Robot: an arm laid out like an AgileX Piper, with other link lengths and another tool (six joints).
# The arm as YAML. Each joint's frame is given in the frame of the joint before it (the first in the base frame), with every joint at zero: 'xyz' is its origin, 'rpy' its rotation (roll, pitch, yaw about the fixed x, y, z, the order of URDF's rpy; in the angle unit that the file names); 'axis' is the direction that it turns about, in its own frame. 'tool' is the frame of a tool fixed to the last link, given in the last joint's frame.
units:
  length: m
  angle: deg
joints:
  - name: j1
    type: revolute
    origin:
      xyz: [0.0, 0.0, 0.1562]
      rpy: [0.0, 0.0, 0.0]
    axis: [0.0, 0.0, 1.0]
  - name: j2
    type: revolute
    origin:
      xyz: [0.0, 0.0, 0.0]
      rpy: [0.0, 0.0, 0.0]
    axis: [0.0, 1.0, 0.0]
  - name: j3
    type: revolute
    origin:
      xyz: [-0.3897, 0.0, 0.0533]
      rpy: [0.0, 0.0, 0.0]
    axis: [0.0, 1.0, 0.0]
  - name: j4
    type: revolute
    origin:
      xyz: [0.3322, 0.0, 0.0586]
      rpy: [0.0, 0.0, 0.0]
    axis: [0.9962, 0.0, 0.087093]
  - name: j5
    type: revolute
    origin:
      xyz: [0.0, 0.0, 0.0]
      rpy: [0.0, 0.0, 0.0]
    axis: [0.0, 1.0, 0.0]
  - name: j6
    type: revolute
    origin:
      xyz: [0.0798, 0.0, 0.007]
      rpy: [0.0, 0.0, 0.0]
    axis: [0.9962, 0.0, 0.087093]
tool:
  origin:
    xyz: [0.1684, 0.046, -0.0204]
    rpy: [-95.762, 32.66, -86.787]
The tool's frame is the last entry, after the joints.
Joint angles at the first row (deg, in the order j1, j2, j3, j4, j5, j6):
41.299, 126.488, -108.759, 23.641, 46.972, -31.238
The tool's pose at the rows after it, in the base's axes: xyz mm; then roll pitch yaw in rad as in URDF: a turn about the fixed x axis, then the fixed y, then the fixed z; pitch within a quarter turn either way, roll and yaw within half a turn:
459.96, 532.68, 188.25, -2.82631, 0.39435, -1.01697
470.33, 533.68, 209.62, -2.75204, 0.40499, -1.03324
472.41, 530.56, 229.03, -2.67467, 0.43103, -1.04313
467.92, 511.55, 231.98, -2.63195, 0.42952, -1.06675
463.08, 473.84, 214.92, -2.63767, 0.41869, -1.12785
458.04, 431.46, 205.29, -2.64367, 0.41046, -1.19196
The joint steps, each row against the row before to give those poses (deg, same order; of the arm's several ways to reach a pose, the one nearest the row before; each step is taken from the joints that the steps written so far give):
0.000, -0.975, 0.000, -3.550, -1.147, 4.194
-0.115, -2.150, 1.376, -0.862, -3.827, 1.764
-0.127, -3.510, 4.531, 0.968, -5.660, 0.239
-0.416, -4.298, 7.473, -0.144, -5.710, 0.118
-1.699, -4.145, 9.376, -0.004, -5.113, -0.001
-2.337, -4.323, 8.164, 0.102, -3.642, 0.001

